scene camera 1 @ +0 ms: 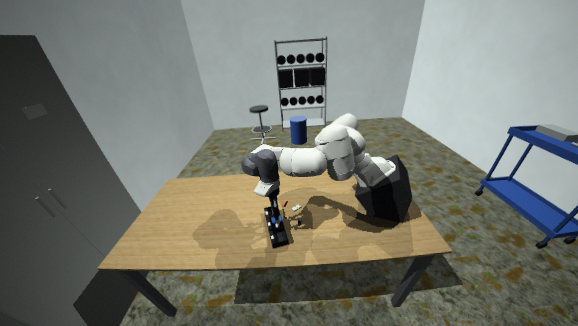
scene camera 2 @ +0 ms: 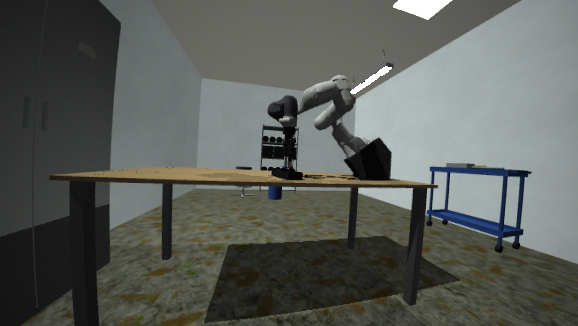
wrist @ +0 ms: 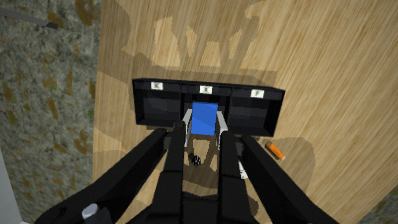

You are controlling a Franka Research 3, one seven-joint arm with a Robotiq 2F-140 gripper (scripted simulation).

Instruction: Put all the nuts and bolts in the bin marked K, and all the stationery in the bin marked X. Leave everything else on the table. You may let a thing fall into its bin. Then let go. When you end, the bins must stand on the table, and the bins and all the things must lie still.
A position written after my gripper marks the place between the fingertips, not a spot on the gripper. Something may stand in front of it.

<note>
In view: my gripper (wrist: pixel 203 118) and a flat blue block (wrist: pixel 203 114).
</note>
